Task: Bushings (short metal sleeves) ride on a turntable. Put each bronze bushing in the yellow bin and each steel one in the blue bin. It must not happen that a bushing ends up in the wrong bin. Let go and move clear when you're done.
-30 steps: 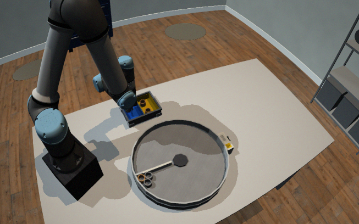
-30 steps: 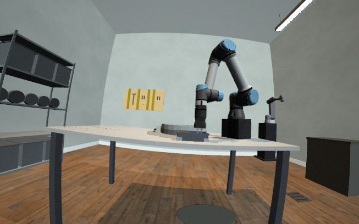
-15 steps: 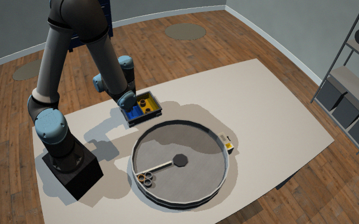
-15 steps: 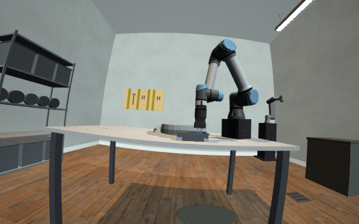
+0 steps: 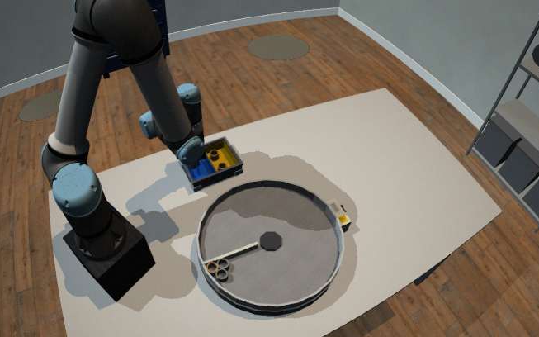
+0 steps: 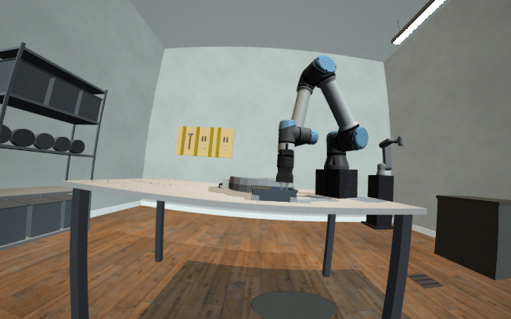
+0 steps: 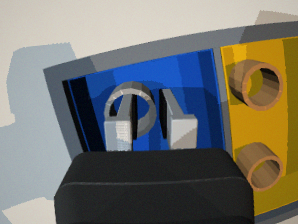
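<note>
My hand is 50 mm short of the bin and 30 mm to the left of it. The rest, counted from my hand: round grey turntable: 400 mm to the right, 100 mm ahead, 20 mm above.
</note>
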